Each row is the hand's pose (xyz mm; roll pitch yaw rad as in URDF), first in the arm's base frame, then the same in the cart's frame.
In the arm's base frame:
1: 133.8 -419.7 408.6 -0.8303 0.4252 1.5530
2: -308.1 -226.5 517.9 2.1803 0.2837 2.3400
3: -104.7 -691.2 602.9 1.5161 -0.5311 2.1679
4: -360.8 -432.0 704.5 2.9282 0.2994 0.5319
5: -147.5 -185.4 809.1 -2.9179 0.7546 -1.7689
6: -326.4 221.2 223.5 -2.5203 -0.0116 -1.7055
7: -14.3 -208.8 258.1 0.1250 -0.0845 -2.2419
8: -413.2 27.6 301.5 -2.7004 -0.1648 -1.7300
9: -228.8 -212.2 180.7 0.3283 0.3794 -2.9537
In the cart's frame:
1: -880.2 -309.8 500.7 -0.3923 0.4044 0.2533
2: -719.8 71.1 772.2 2.4703 0.0028 0.9035
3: -1161.8 -191.9 774.8 1.9611 -0.7072 0.4272
4: -920.6 27.8 966.2 -3.1148 0.6395 -0.8360
5: -652.7 -185.2 977.3 2.8837 0.6052 2.7285
6: -288.5 244.0 504.6 -2.9171 -0.0712 3.1157
7: -689.2 -95.9 418.2 -0.1985 -0.3318 2.6306
8: -485.1 275.2 611.9 -3.1049 -0.2218 -3.1298
9: -713.8 130.5 430.6 0.2633 -0.0164 1.8389

